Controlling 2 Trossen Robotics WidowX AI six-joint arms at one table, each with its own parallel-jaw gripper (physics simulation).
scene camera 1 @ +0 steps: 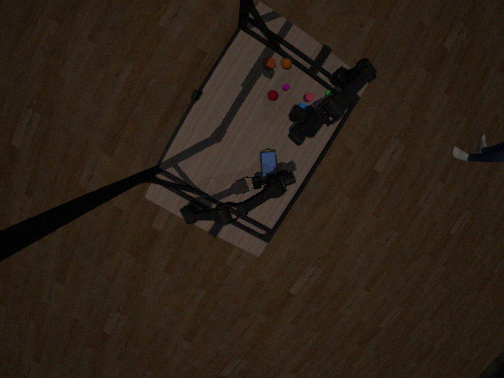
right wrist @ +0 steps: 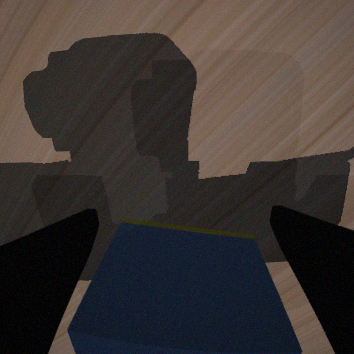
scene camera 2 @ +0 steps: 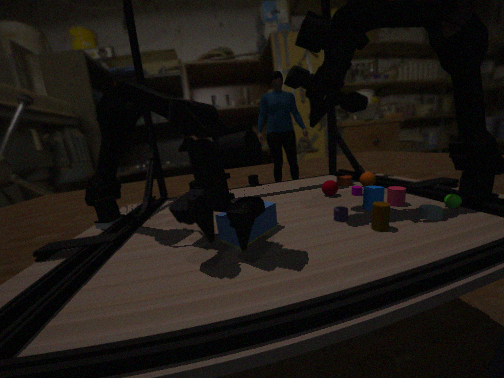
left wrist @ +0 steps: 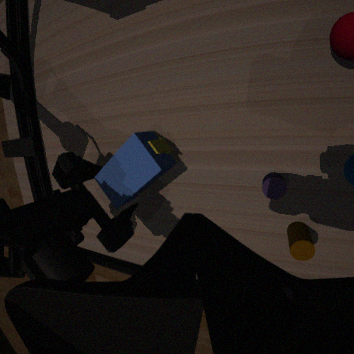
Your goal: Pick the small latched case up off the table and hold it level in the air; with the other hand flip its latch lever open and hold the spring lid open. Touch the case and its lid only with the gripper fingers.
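Where they show: left gripper, fingertip midpoint: (scene camera 2: 311,127) (left wrist: 191,220); right gripper, fingertip midpoint: (scene camera 1: 268,175) (right wrist: 184,215) (scene camera 2: 227,245); left arm's base at its link origin: (scene camera 1: 336,79) (scene camera 2: 474,194); right arm's base at its link origin: (scene camera 1: 190,210) (scene camera 2: 110,219) (left wrist: 4,86).
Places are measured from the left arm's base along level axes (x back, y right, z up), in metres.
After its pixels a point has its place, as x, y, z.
Note:
The small blue case (scene camera 1: 268,162) @(-0.594, -0.021, 0.041) (scene camera 2: 268,218) @(-0.553, -0.031, 0.013) (left wrist: 130,166) @(-0.586, -0.015, 0.041) (right wrist: 182,281) @(-0.640, -0.076, 0.017) lies flat on the wooden table (scene camera 1: 213,112) @(-0.588, 0.358, -0.019). Its yellow latch (scene camera 1: 268,151) @(-0.550, 0.012, 0.014) (left wrist: 158,145) @(-0.550, 0.022, 0.020) is at the end away from my right gripper. My right gripper (scene camera 1: 270,179) @(-0.645, -0.083, -0.016) (scene camera 2: 226,240) @(-0.645, -0.083, -0.016) (left wrist: 122,187) @(-0.645, -0.083, -0.016) (right wrist: 184,215) @(-0.645, -0.083, -0.016) is open and low at the table, with one finger on each side of the case's near end, apart from its walls. My left gripper (scene camera 1: 297,131) @(-0.429, 0.023, 0.206) (scene camera 2: 315,118) @(-0.429, 0.023, 0.206) (left wrist: 191,220) @(-0.429, 0.023, 0.206) is shut on nothing and hangs high above the table, away from the case.
A red ball (scene camera 1: 272,95) @(-0.329, 0.191, 0.033) (scene camera 2: 329,187) @(-0.331, 0.167, 0.016) (left wrist: 344,35) @(-0.336, 0.181, 0.028), an orange ball (scene camera 1: 286,63) @(-0.158, 0.249, 0.035) (scene camera 2: 367,178) @(-0.162, 0.228, 0.017) and several small coloured cylinders, among them a yellow one (scene camera 2: 380,216) @(-0.330, -0.089, 0.015) (left wrist: 301,242) @(-0.326, -0.065, 0.036) and a purple one (scene camera 2: 340,214) @(-0.383, -0.024, 0.000) (left wrist: 274,185) @(-0.375, -0.006, 0.009), stand at the table's far end. Black frame bars edge the table.

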